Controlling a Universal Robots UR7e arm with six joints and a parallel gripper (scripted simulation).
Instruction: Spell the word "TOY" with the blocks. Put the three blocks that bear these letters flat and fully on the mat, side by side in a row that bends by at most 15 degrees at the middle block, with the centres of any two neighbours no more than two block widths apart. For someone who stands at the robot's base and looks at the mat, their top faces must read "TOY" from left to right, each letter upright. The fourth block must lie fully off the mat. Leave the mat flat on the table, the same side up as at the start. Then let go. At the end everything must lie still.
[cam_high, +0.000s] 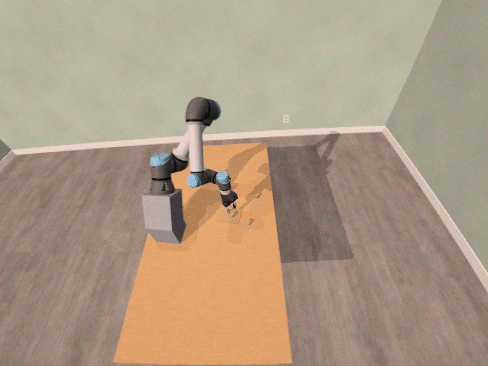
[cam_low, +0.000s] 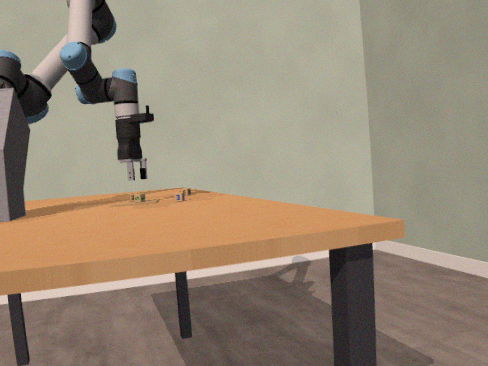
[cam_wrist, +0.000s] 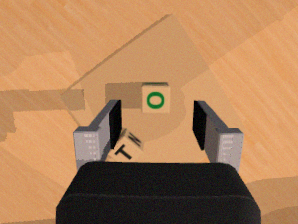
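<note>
My hand is 70 mm above the O block. From my hand the other things lie so: Y block: 120 mm ahead, 50 mm to the right, 80 mm below; then T block: 20 mm behind, 60 mm to the left, 70 mm below; then tan mat: 10 mm behind, 10 mm to the left, 90 mm below.
</note>
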